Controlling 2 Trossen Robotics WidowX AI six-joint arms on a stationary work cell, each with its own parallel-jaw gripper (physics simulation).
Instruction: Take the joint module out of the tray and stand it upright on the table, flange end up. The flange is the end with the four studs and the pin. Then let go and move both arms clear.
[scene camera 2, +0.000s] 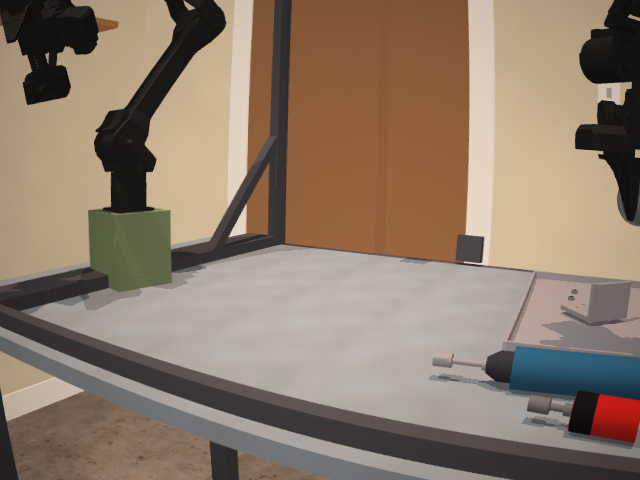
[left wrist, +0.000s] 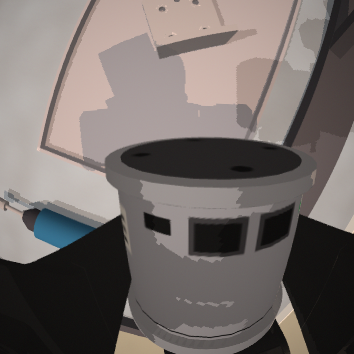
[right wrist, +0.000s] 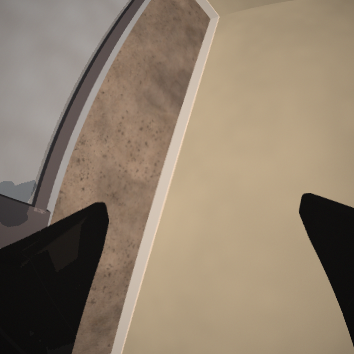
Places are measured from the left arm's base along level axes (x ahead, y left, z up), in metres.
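Where they show: left gripper, fingertip midpoint: (left wrist: 201, 216); right gripper, fingertip midpoint: (scene camera 2: 20, 73) (right wrist: 208, 208); right arm's base at its link origin: (scene camera 2: 128, 210).
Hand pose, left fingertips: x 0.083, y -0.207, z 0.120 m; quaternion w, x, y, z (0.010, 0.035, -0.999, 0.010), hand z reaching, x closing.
Things, the pixels of their centre, and the offset from my left fingertips.
- grey cylindrical joint module at the middle of its body: (left wrist: 207, 252) 0.003 m left, 0.000 m ahead, 0.022 m up
- angled bracket at the middle of its body: (left wrist: 184, 13) (scene camera 2: 595, 298) 0.139 m right, 0.006 m ahead, 0.122 m down
- blue tool at the middle of its body: (scene camera 2: 555, 372) (left wrist: 69, 234) 0.104 m left, 0.136 m ahead, 0.134 m down
- black tool at the middle of its body: (scene camera 2: 583, 412) 0.187 m left, 0.134 m ahead, 0.137 m down
- green block at the middle of its body: (scene camera 2: 128, 246) 0.243 m right, 0.699 m ahead, 0.097 m down
The grey cylindrical joint module (left wrist: 205, 280) is between the fingers of my left gripper (left wrist: 201, 216) (scene camera 2: 629, 217), which is shut on it. It hangs in the air above the tray (scene camera 2: 520, 307) (left wrist: 44, 145). In the left wrist view its wider rim and dark end face point up the picture; the face has several dark round spots, and no studs or pin show on it. The opposite end is hidden. Dark rectangular windows line its side. My right gripper (right wrist: 208, 208) (scene camera 2: 46, 85) is open and empty, high at the left of the scene view.
An angled bracket (scene camera 2: 610, 302) (left wrist: 182, 25) with holes stands in the tray. A blue tool (scene camera 2: 573, 369) (left wrist: 62, 228) lies in front of the tray, and a red and black tool (scene camera 2: 617, 417) lies nearer the table's front edge. A green block (scene camera 2: 129, 248) carries an arm at the left.
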